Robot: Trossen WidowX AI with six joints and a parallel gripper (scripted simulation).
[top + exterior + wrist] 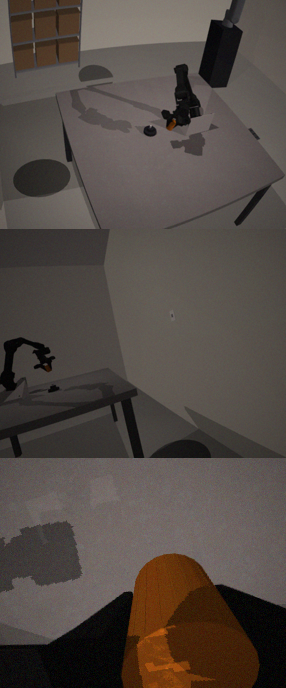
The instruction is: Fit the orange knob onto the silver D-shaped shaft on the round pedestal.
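Now: gripper tip 1 cm past the orange knob and 3 cm below it. Round my gripper tip: round black pedestal (6 cm ahead, 14 cm to the right, 14 cm below).
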